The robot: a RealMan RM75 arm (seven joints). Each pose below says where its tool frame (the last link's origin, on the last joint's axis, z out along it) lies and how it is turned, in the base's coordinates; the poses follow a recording.
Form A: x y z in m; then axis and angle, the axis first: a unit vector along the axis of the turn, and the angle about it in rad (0 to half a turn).
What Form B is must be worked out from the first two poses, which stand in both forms.
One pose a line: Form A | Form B
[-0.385 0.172 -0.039 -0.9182 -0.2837 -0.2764 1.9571] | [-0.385 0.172 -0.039 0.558 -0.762 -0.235 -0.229]
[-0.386 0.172 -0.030 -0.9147 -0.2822 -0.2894 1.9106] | [-0.386 0.172 -0.030 0.577 -0.747 -0.230 -0.236]
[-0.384 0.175 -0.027 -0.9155 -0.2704 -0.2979 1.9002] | [-0.384 0.175 -0.027 0.582 -0.745 -0.220 -0.242]
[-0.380 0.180 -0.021 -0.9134 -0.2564 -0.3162 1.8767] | [-0.380 0.180 -0.021 0.591 -0.737 -0.207 -0.255]
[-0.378 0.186 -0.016 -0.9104 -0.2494 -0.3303 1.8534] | [-0.378 0.186 -0.016 0.600 -0.728 -0.199 -0.264]
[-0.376 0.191 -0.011 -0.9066 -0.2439 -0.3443 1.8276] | [-0.376 0.191 -0.011 0.611 -0.718 -0.193 -0.273]
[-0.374 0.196 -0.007 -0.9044 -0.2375 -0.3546 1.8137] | [-0.374 0.196 -0.007 0.616 -0.712 -0.187 -0.279]
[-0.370 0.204 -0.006 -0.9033 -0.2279 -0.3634 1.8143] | [-0.370 0.204 -0.006 0.616 -0.712 -0.180 -0.286]
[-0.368 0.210 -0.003 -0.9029 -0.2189 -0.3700 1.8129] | [-0.368 0.210 -0.003 0.617 -0.711 -0.172 -0.291]
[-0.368 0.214 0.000 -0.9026 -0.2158 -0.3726 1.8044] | [-0.368 0.214 0.000 0.620 -0.708 -0.169 -0.292]
